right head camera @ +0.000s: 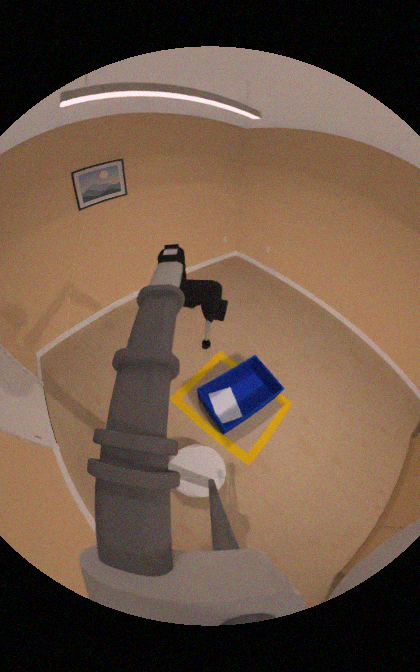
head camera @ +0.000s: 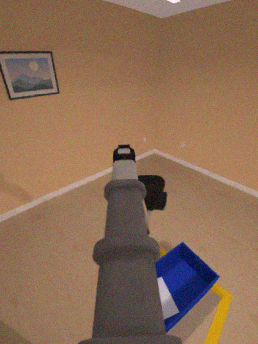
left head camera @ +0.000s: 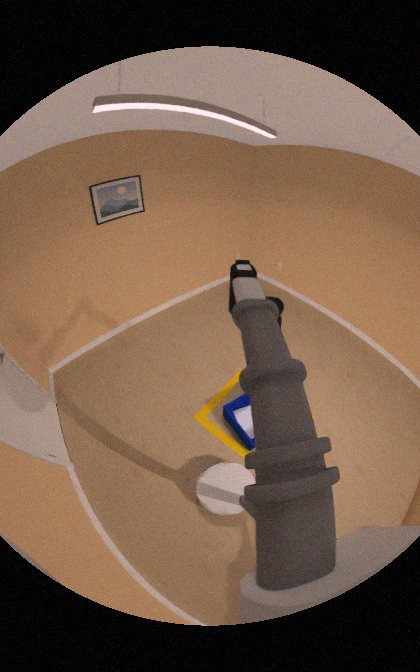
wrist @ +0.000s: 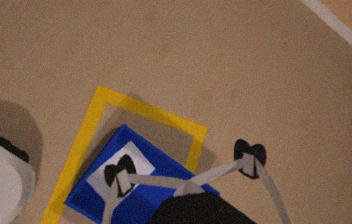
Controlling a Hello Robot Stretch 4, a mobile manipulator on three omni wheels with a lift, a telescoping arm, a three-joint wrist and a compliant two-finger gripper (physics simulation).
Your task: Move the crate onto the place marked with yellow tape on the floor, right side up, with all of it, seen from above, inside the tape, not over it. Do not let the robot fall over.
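Places are measured from the robot's base along level axes (x ahead, y left, z up), in centimetres.
Pixels of known places: gripper, between the fingertips: [wrist: 184, 160].
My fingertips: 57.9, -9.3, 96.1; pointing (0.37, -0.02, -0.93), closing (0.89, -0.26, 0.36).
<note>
Ahead of a thing's pixels: the offset from my fingertips to its top centre, as dx, dy, dz.
The blue crate {+4.1, -26.9, -76.9} [head camera: 185, 275] [left head camera: 232, 407] [right head camera: 250, 385] [wrist: 166, 165] rests on the floor with its open side up and a white sheet {-2.5, -14.4, -96.4} [head camera: 167, 298] [right head camera: 225, 405] [wrist: 132, 152] in it. It is turned at an angle to the yellow tape [head camera: 220, 317] [left head camera: 222, 436] [right head camera: 270, 433] [wrist: 150, 111]. In the right head view and the wrist view, its far right end lies across the tape line; the left corner comes close to the tape's inner edge. My gripper [wrist: 184, 160] is open and empty, raised high above the crate. The raised arm hides part of the crate in the left head view.
My round white base [left head camera: 225, 487] [right head camera: 200, 470] [wrist: 10, 192] stands close beside the tape's near left side. The raised grey arm [head camera: 127, 280] [left head camera: 285, 420] [right head camera: 145, 390] reaches up past the crate. Walls with white baseboards meet in the far corner.
</note>
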